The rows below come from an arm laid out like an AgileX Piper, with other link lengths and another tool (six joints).
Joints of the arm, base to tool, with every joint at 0 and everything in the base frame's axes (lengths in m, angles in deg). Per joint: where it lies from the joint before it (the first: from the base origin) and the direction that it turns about. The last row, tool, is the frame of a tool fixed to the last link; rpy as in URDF.
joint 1: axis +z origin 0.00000 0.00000 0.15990
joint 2: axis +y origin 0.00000 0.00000 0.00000
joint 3: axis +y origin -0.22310 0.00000 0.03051
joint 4: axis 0.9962 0 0.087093 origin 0.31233 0.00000 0.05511
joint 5: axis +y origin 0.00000 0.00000 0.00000
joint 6: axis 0.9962 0 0.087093 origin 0.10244 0.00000 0.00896
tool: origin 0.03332 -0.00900 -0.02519 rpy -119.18 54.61 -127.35
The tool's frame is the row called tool.
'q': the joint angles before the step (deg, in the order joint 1, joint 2, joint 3, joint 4, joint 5, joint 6). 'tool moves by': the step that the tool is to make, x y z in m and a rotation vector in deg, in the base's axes. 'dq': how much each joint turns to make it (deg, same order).
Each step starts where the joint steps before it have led.
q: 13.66, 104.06, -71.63, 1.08, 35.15, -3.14
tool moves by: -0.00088, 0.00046, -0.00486, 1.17, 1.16, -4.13
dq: 0.00, 0.83, -0.27, -1.07, 0.26, 5.20
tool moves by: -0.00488, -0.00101, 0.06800, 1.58, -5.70, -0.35
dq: 0.00, -9.47, -0.47, -0.01, 4.04, 0.41
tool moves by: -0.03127, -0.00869, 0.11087, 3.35, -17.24, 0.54
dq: 0.00, -19.66, 4.05, -0.42, -1.93, -0.61
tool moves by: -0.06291, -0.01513, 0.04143, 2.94, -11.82, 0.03
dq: 0.00, -21.45, 13.08, 0.07, -3.81, -0.01
